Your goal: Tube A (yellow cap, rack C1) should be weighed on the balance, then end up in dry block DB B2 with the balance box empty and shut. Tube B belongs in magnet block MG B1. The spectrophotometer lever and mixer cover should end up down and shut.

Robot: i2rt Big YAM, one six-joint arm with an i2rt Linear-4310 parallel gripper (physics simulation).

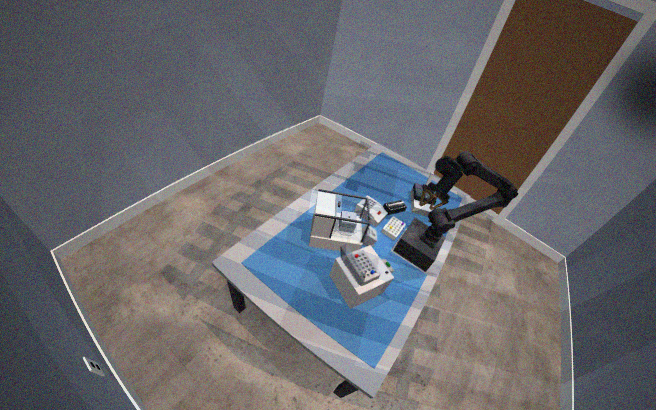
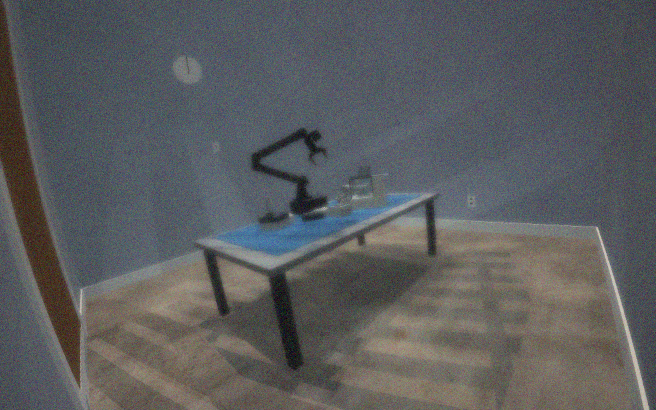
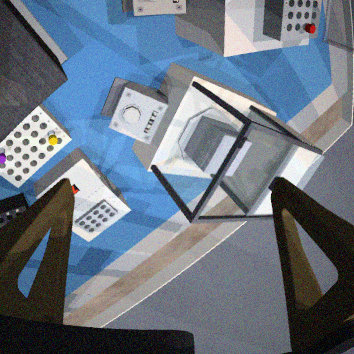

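My gripper (image 1: 434, 200) (image 2: 320, 157) (image 3: 173, 187) is open and empty, raised above the equipment. Tube A's yellow cap (image 1: 391, 228) (image 3: 53, 140) shows in the white rack (image 1: 386, 232) (image 3: 19, 181). The balance (image 1: 334, 241) (image 3: 172, 75) has a glass box with black edges; I see no tube in it, and cannot tell whether its door is shut. The dry block (image 1: 361, 266) (image 3: 300, 15) holds a red-capped tube (image 1: 356, 256) (image 3: 310, 28), and its clear lid stands open. A black block (image 1: 395, 206) (image 3: 11, 206) lies beyond the rack. I cannot identify tube B.
A white unit (image 1: 372, 209) (image 3: 107, 187) with a red mark stands between black block and balance. A small knobbed unit (image 1: 370, 234) (image 3: 137, 115) sits against the balance. A white and dark unit (image 1: 421, 208) (image 2: 274, 220) with an upright part stands by the far end. The arm's base (image 1: 419, 245) is beside the rack.
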